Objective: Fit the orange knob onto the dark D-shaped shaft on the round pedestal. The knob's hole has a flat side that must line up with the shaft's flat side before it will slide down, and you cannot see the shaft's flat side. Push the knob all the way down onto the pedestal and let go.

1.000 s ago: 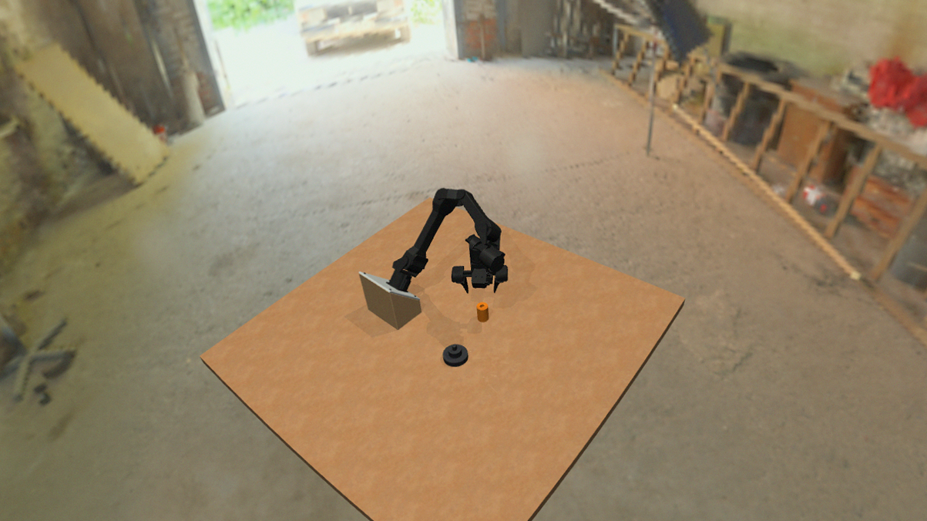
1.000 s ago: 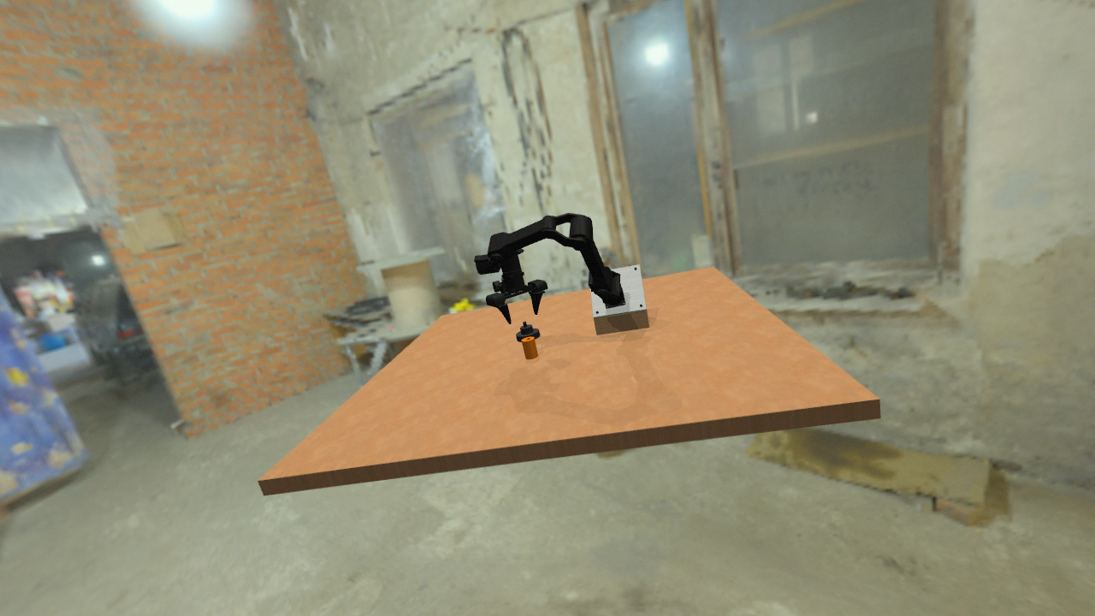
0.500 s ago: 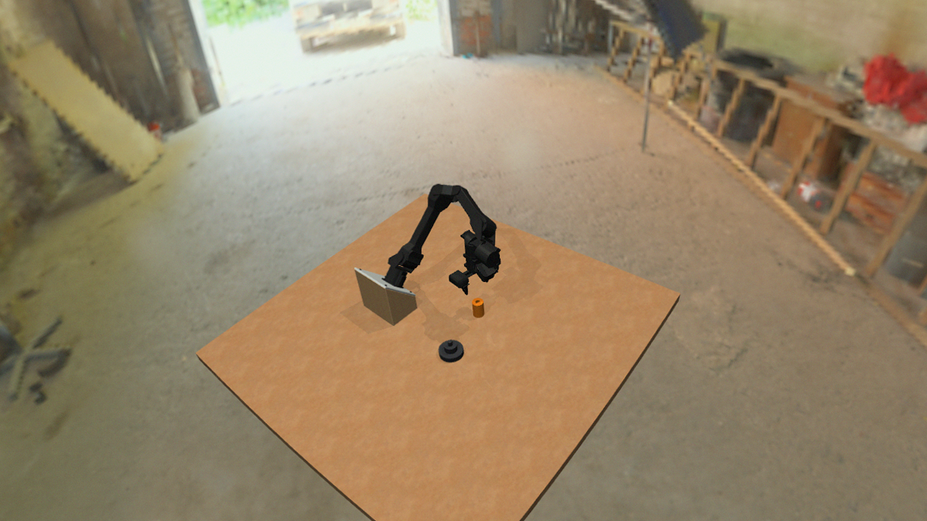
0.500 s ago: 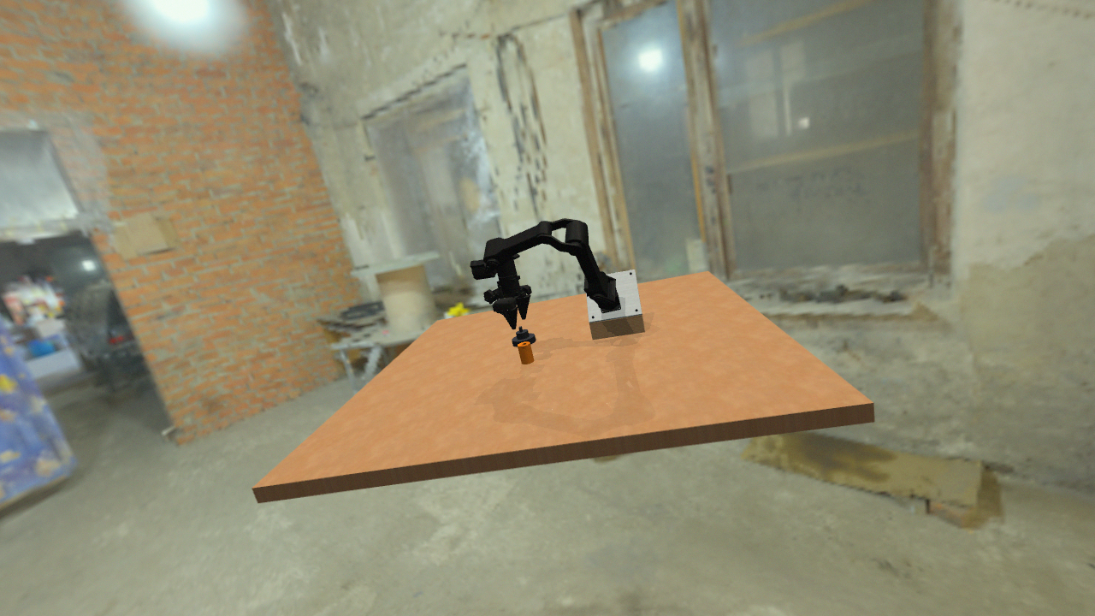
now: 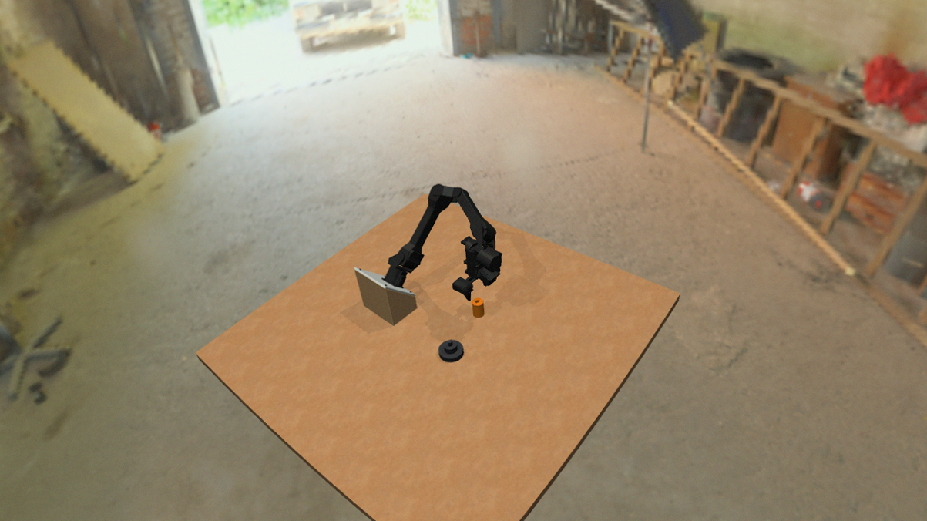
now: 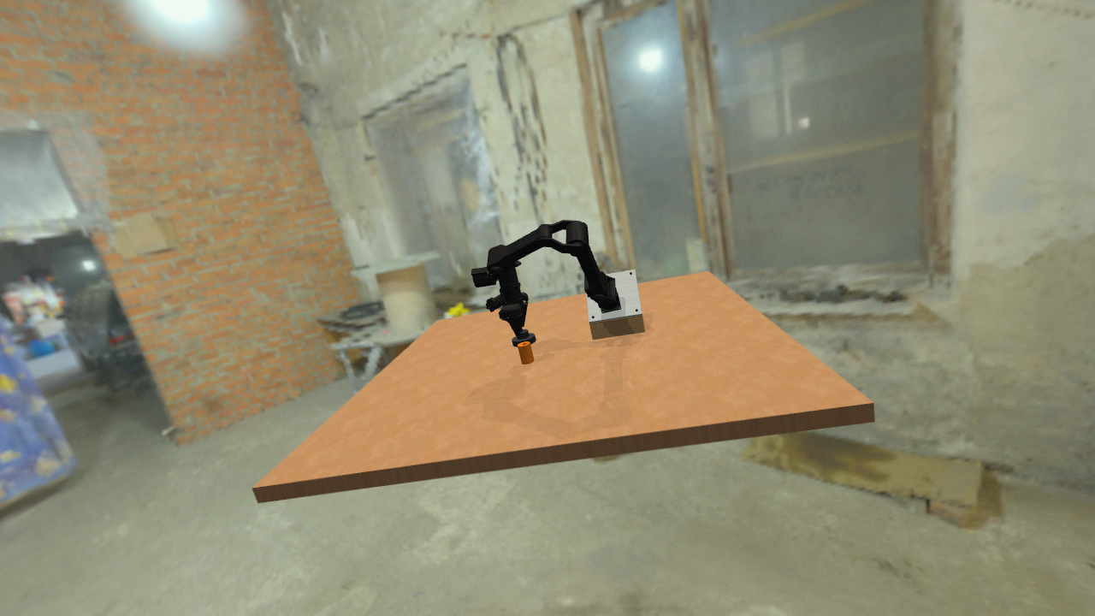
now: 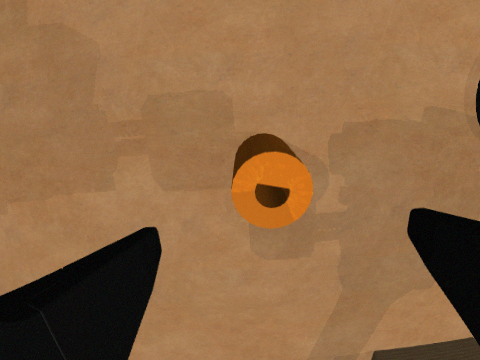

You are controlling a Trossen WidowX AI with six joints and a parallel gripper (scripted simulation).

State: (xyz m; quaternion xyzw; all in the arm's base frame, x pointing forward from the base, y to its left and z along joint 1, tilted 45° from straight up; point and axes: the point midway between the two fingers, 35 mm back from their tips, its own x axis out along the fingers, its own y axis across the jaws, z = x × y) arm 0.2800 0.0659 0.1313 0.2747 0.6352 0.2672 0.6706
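Right now the orange knob is 70 mm below my gripper tip. Also, from my gripper tip: pedestal 40 mm ahead, 200 mm to the right, 70 mm below.
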